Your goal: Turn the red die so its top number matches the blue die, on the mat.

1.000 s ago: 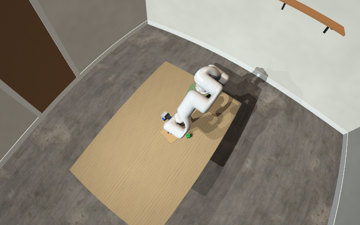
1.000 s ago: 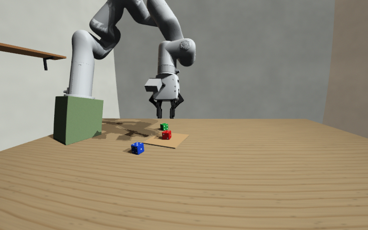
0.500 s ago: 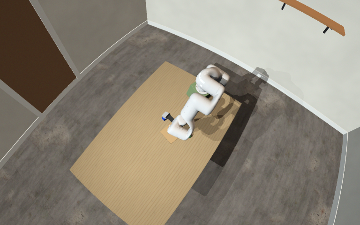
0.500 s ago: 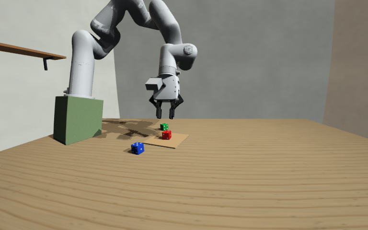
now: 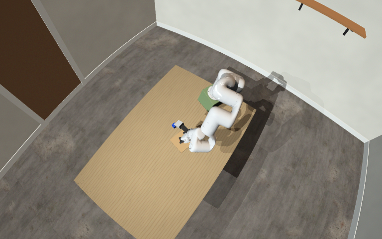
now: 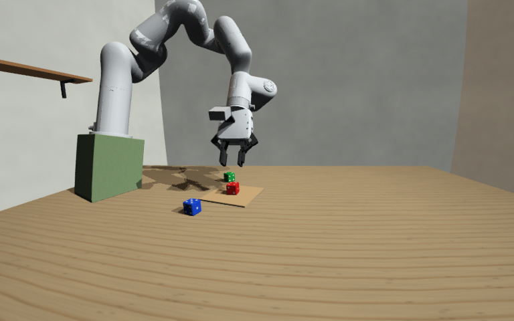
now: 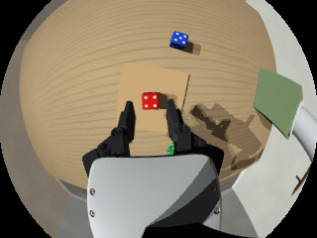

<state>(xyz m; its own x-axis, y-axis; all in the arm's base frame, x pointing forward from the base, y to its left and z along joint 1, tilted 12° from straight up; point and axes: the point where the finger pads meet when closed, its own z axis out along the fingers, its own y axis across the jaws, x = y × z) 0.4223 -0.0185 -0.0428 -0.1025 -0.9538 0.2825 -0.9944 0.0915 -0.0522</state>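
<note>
Now: hand 8 cm above the red die and 1 cm to the left of it. Also, from my hand: blue die (13 cm to the right, 9 cm below, 7 cm behind); tan mat (10 cm below, 1 cm to the right); green die (12 cm to the left, 9 cm below, 4 cm behind).
</note>
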